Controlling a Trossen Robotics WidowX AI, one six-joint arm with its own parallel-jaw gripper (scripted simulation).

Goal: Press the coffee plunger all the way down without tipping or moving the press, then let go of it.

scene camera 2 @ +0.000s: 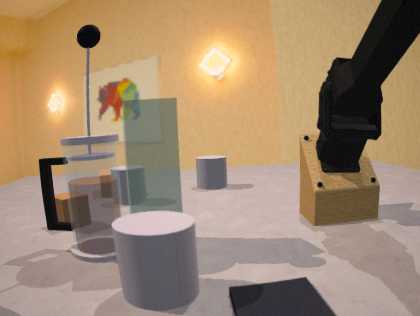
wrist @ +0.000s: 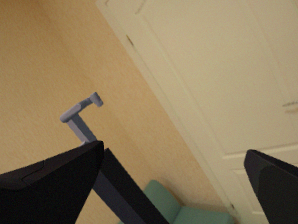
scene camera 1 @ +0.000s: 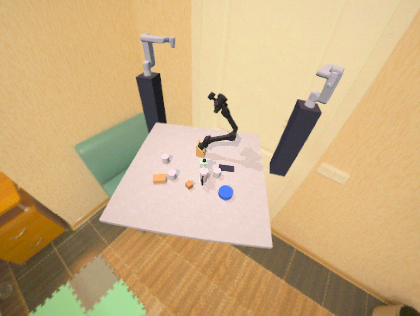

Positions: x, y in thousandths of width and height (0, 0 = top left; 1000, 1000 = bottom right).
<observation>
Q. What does my gripper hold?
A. Nothing.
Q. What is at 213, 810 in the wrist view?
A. My gripper.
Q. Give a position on a coffee press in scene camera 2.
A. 218, 536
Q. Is my gripper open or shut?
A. Open.
</observation>
